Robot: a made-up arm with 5 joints.
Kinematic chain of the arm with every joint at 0, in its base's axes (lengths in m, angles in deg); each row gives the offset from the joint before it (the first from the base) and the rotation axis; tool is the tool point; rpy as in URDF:
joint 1: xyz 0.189 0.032 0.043 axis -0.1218 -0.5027 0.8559
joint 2: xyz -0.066 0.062 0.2 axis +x
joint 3: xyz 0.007 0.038 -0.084 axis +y
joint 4: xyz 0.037 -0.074 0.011 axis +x
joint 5: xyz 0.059 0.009 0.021 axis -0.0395 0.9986 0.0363
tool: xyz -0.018 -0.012 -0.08 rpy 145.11 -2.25 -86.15
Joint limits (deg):
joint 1: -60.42..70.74
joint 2: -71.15..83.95
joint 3: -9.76..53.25
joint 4: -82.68..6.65
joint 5: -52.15..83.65
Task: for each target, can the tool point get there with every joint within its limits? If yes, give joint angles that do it. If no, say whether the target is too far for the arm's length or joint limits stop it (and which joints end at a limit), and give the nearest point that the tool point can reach.
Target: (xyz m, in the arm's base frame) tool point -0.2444 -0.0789 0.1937
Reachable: no: joint limits stop it (at a limit: joint 1, joint 2, joint 3, joint 4, joint 5) | nearest point -0.0201 0.0187 0.1288 | short by 0.253 m
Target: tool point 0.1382 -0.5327 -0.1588
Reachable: no: too far | nearest point 0.1886 -0.1164 0.1258 | short by 0.507 m
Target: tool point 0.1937 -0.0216 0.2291
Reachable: yes | joints -41.27 -50.41 30.13 -58.41 46.29
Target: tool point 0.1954 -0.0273 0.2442
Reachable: yes | joints -34.06 -55.13 23.02 -69.93 39.36
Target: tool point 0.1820 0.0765 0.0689
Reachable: yes | joints 41.09 12.33 21.98 -25.55 -23.46
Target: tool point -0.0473 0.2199 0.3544
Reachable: no: joint limits stop it (at a limit: joint 2, joint 3, joint 4, joint 5) | nearest point 0.0582 0.1506 0.1984 | short by 0.201 m
